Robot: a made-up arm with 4 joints.
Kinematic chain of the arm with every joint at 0, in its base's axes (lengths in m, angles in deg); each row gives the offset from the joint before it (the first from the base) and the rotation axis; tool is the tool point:
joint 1: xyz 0 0 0.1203 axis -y
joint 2: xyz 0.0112 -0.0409 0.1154 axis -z
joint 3: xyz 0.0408 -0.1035 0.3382 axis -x
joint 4: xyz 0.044 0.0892 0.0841 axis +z
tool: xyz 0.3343 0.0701 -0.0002
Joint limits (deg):
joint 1: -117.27..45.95
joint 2: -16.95..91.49
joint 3: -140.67..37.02
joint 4: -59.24..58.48
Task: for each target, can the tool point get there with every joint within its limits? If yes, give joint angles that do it. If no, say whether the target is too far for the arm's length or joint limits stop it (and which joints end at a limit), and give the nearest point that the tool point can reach.
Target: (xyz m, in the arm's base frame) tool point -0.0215 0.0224 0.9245
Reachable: yes | joints 27.45 5.08 -39.38 31.42
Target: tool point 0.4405 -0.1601 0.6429
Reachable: yes | joints -2.60 -2.89 6.39 -35.09
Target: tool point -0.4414 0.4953 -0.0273
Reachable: no: joint limits stop it (at a limit: joint 1, joint 2, joint 4) | nearest point -0.1526 0.3000 0.4296 | short by 0.575 m
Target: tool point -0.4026 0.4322 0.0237
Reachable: no: joint limits stop it (at a limit: joint 1, joint 2, joint 4) | nearest point -0.1450 0.2969 0.4236 | short by 0.495 m
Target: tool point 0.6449 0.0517 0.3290
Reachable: yes | joints -37.97 29.97 -3.67 44.67
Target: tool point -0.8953 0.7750 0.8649
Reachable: no: too far | nearest point -0.4162 0.2353 0.7120 | short by 0.738 m
